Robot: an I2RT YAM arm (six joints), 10 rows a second.
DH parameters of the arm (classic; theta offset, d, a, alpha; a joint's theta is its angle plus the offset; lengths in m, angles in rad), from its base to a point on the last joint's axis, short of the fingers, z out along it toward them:
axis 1: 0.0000 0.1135 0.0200 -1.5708
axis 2: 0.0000 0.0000 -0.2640 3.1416
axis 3: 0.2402 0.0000 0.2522 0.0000
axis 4: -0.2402 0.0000 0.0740 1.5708
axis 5: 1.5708 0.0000 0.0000 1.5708
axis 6: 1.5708 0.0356 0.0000 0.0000
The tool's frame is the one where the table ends.
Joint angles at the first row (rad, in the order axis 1, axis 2, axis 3, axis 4, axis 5, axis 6):
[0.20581, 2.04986, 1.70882, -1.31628, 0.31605, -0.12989]
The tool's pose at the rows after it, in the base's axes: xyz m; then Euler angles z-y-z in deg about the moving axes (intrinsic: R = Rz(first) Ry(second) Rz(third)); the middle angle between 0 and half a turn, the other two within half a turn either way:
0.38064, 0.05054, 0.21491, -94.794, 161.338, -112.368
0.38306, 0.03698, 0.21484, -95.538, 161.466, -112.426
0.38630, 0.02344, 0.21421, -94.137, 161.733, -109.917
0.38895, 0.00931, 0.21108, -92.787, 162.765, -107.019
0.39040, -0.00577, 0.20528, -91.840, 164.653, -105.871
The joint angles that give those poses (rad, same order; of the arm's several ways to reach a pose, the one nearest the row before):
[0.16080, 2.04985, 1.70881, -1.31132, 0.31568, -0.13295]
[0.12493, 2.04985, 1.70881, -1.30331, 0.31528, -0.15813]
[0.08907, 2.04987, 1.70692, -1.28080, 0.31453, -0.17796]
[0.05092, 2.04986, 1.69548, -1.24724, 0.29926, -0.19285]
[0.00934, 2.04985, 1.67372, -1.20604, 0.26761, -0.23403]

